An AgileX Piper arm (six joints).
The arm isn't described. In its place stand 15 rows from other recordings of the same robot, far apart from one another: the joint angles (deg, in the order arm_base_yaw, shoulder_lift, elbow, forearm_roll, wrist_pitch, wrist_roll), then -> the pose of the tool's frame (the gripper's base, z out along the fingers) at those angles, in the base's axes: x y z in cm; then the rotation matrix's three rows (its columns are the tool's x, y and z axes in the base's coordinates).
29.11, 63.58, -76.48, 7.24, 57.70, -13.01 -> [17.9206 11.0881 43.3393], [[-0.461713 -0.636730 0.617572], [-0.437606 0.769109 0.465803], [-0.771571 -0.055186 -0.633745]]
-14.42, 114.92, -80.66, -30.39, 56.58, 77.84 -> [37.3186 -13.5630 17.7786], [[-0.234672 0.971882 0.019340], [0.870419 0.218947 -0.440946], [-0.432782 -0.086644 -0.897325]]
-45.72, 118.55, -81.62, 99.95, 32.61, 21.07 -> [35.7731 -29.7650 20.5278], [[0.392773 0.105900 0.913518], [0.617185 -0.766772 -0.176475], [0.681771 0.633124 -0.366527]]
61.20, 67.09, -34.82, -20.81, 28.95, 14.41 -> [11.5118 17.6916 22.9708], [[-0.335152 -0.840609 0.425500], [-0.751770 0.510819 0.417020], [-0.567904 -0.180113 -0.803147]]
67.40, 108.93, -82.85, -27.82, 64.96, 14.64 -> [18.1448 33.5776 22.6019], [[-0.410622 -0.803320 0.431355], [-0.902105 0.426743 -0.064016], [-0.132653 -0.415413 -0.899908]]
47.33, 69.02, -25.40, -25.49, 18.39, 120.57 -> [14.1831 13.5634 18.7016], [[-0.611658 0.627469 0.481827], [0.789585 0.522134 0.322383], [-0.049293 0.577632 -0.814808]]
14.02, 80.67, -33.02, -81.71, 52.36, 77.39 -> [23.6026 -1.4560 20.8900], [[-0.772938 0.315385 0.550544], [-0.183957 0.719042 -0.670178], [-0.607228 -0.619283 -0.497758]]
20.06, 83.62, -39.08, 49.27, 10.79, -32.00 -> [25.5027 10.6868 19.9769], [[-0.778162 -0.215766 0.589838], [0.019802 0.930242 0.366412], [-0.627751 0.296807 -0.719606]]
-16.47, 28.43, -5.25, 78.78, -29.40, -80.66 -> [7.6917 -6.8433 21.7561], [[-0.240408 0.686925 0.685811], [0.015486 0.709157 -0.704880], [-0.970548 -0.158838 -0.181125]]
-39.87, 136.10, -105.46, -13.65, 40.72, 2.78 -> [37.7101 -33.3224 12.0440], [[-0.783295 0.583234 0.215145], [0.482882 0.788801 -0.380286], [-0.391502 -0.193986 -0.899497]]
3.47, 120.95, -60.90, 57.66, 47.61, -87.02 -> [34.1607 7.7603 8.1506], [[-0.697093 -0.716565 0.024436], [-0.547803 0.554287 0.626640], [-0.462573 0.423440 -0.778926]]
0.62, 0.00, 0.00, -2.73, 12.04, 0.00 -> [5.5798 -0.0300 19.4218], [[-0.122210 -0.006661 0.992482], [-0.047907 0.998851 0.000804], [-0.991347 -0.047448 -0.122389]]
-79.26, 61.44, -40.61, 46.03, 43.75, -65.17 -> [8.1293 -18.5563 28.2267], [[-0.500552 0.629712 0.594062], [0.429285 0.776454 -0.461339], [-0.751773 0.024098 -0.658982]]
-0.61, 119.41, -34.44, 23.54, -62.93, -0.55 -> [31.7620 -3.5746 7.9106], [[-0.257714 0.400572 0.879275], [0.175698 0.914271 -0.365018], [-0.950112 0.060417 -0.306001]]
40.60, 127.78, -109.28, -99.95, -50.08, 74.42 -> [33.9795 38.1776 26.0007], [[0.207937 -0.977269 -0.041325], [-0.264572 -0.096867 0.959489], [-0.941681 -0.188580 -0.278700]]
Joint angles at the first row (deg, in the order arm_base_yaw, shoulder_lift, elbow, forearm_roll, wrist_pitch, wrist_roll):
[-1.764, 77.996, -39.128, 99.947, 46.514, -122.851]
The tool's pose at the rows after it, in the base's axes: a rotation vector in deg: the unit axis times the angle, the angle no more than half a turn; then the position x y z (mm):
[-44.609 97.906 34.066 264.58 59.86 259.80]
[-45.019 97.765 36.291 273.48 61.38 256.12]
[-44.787 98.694 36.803 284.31 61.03 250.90]
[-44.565 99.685 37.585 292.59 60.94 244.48]
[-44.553 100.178 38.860 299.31 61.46 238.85]
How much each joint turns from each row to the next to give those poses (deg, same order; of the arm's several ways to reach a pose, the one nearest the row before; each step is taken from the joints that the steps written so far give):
[0.000, 1.812, -1.121, 0.000, 2.810, 0.000]
[-0.001, 2.706, -1.561, -0.001, 1.795, 0.001]
[0.000, 2.732, -1.705, 0.000, -0.018, -0.001]
[0.002, 2.387, -1.159, 0.001, 0.160, 0.001]
[-0.001, 2.137, -1.019, 0.001, 0.752, -0.002]

